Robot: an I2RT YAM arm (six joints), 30 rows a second.
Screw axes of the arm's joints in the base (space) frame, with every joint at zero. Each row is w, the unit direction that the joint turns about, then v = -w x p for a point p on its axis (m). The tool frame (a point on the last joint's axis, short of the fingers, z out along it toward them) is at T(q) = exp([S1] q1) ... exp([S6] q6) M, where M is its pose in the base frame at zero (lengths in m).
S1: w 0 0 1 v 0 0 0
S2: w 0 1 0 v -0.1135 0 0.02
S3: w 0 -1 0 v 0.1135 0 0.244
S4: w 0 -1 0 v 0.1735 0 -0.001
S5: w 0 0 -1 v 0 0.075 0
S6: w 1 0 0 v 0 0.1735 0
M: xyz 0.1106 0 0.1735 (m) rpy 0 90 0 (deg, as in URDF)
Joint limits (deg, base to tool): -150..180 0..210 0..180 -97..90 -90..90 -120..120
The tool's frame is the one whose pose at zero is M.
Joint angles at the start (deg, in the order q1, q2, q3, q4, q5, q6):
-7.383 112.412 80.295 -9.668 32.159 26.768
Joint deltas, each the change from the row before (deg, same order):
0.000 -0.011 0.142 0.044 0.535 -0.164
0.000 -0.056 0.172 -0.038 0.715 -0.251
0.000 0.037 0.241 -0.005 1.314 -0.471
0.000 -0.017 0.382 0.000 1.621 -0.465
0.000 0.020 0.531 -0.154 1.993 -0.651
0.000 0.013 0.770 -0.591 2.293 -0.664
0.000 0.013 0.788 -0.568 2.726 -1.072
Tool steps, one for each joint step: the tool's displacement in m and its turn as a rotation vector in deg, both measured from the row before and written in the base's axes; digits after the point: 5 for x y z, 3 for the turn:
0.00023 -0.00031 0.00104 -0.469 -0.049 -0.307
0.00007 -0.00038 0.00147 -0.633 0.028 -0.396
0.00024 -0.00071 0.00136 -1.142 0.213 -0.730
0.00038 -0.00088 0.00263 -1.354 0.046 -0.975
0.00046 -0.00105 0.00309 -1.672 0.255 -1.176
0.00036 -0.00115 0.00398 -1.827 0.495 -1.415
0.00018 -0.00129 0.00427 -2.282 0.810 -1.569

